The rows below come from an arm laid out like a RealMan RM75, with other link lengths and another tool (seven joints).
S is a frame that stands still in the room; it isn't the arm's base.
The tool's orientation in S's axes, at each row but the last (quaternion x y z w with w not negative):
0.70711 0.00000 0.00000 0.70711
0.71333 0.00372 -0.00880 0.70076
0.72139 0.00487 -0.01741 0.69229
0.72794 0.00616 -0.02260 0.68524
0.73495 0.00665 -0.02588 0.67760
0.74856 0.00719 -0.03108 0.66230
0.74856 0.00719 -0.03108 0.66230
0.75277 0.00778 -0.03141 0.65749
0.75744 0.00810 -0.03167 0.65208
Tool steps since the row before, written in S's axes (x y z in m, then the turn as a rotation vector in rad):
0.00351 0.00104 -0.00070 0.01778 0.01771 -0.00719
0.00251 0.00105 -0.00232 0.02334 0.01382 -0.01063
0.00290 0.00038 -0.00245 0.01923 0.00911 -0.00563
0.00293 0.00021 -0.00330 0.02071 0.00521 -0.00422
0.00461 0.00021 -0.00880 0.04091 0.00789 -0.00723
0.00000 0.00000 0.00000 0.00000 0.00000 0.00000
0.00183 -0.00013 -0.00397 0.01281 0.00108 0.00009
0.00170 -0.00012 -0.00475 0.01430 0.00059 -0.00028
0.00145 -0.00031 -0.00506 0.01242 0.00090 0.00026
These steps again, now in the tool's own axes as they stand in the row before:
0.00351 -0.00070 -0.00104 0.01778 -0.00719 -0.01771
0.00254 -0.00229 -0.00103 0.02343 -0.01046 -0.01380
0.00297 -0.00237 -0.00033 0.01924 -0.00540 -0.00922
0.00306 -0.00319 -0.00008 0.02075 -0.00370 -0.00545
0.00501 -0.00857 0.00036 0.04099 -0.00601 -0.00847
0.00000 0.00000 0.00000 0.00000 0.00000 0.00000
0.00205 -0.00382 0.00054 0.01275 0.00062 -0.00156
0.00197 -0.00459 0.00069 0.01427 0.00040 -0.00108
0.00175 -0.00487 0.00100 0.01235 0.00079 -0.00139

